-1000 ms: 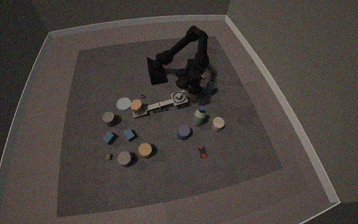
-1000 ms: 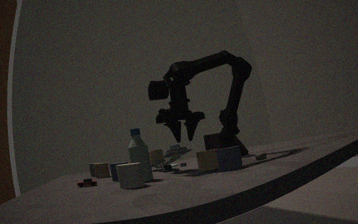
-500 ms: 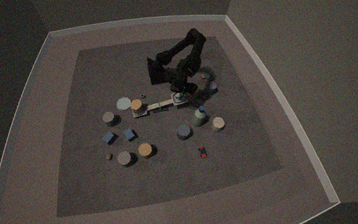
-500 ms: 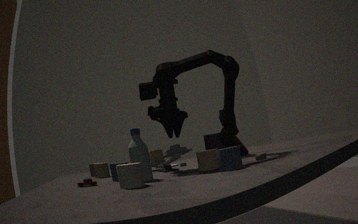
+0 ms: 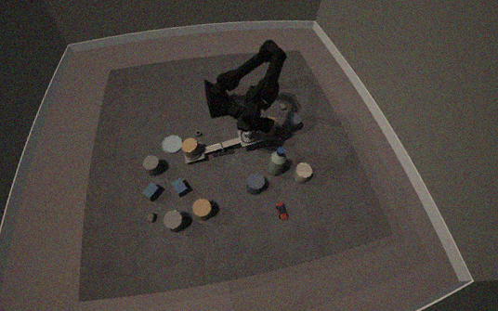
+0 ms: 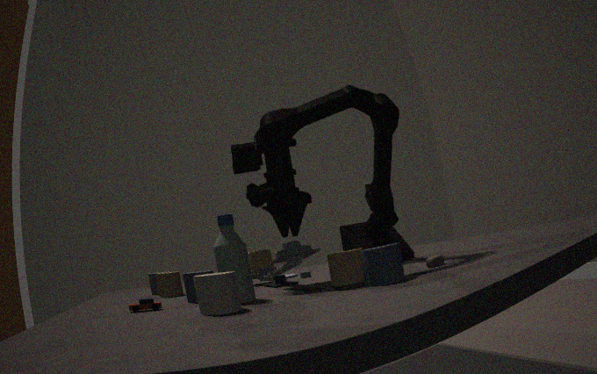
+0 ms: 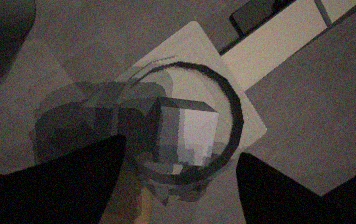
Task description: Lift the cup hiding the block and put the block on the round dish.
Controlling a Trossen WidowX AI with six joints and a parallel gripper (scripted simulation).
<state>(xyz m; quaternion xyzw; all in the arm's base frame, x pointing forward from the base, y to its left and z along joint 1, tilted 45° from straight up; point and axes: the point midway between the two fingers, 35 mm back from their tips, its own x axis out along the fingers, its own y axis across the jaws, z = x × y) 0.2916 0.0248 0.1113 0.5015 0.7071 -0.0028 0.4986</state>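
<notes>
My gripper tip is now 9 cm past the pale blue round dish, 35 cm to the left of it and 11 cm above it. Round my gripper tip: red toy car (35 cm ahead, 5 cm to the left, 10 cm below).
</notes>
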